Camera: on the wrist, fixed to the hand. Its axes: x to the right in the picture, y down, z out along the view.
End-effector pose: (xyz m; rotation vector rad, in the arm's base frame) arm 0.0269 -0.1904 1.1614 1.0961 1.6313 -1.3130
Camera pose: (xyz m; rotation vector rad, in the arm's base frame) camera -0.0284 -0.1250 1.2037 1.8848 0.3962 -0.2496
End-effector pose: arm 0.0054 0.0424 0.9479 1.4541 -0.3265 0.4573
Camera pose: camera 0.0211 0.1121 0.8845 1.0005 -1.2925 1.7872
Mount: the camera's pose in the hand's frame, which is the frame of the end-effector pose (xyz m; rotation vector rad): -0.0098 -0.0591 -0.0744 0.0947 0.1540 1.5236
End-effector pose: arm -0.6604 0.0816 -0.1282 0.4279 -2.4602 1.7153
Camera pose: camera -0.6389 0.1336 -0.0510 1.3129 1.7337 -1.3018
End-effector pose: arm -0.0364 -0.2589 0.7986 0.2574 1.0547 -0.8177
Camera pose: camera -0.1301 -0.2536 0.7809 1.0399 0.6631 0.5428
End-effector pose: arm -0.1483 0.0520 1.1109 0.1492 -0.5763 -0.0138
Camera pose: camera -0.1144 0.0042 1.0355 -0.2249 -0.4189 1.4899
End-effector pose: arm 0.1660 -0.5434 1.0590 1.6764 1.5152 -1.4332
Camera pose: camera 0.1419 -0.4670 1.1111 2.1279 -0.0732 -0.4854
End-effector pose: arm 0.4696 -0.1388 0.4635 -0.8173 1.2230 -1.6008
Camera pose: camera 0.3900 -0.1001 0.4994 0.3674 1.2879 -0.4200
